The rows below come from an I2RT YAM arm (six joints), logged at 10 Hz.
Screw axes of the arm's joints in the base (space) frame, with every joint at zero. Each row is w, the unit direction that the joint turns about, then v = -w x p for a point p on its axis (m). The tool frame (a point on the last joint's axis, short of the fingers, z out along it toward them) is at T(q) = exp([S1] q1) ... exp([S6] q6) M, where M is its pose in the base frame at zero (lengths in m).
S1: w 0 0 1 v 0.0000 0.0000 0.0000
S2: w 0 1 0 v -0.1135 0.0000 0.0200
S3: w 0 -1 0 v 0.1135 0.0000 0.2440
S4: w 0 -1 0 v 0.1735 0.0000 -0.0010
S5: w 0 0 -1 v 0.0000 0.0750 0.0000
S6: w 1 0 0 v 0.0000 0.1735 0.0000
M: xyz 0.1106 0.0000 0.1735 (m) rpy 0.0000 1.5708 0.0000 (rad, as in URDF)
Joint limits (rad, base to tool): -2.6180..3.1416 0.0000..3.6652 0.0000..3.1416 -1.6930..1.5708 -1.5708..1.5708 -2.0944..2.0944
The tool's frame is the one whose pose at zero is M.
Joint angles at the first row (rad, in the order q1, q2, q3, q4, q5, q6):
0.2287 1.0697 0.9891 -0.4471 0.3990 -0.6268
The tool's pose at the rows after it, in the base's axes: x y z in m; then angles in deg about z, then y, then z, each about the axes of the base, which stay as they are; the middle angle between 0 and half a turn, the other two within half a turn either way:
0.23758, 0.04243, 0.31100, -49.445, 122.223, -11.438
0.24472, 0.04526, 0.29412, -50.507, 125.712, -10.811
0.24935, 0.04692, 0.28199, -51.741, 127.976, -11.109
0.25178, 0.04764, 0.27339, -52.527, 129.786, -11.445
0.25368, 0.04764, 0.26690, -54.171, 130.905, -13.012
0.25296, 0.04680, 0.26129, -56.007, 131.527, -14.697
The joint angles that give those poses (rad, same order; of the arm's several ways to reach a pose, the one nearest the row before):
0.2286 1.1056 0.9555 -0.4558 0.3589 -0.6242
0.2301 1.1488 0.9337 -0.4516 0.3365 -0.6273
0.2317 1.1804 0.9181 -0.4463 0.3315 -0.6311
0.2317 1.2015 0.9077 -0.4482 0.3271 -0.6303
0.2318 1.2190 0.9007 -0.4500 0.3414 -0.6325
0.2315 1.2233 0.8861 -0.4495 0.3587 -0.6391

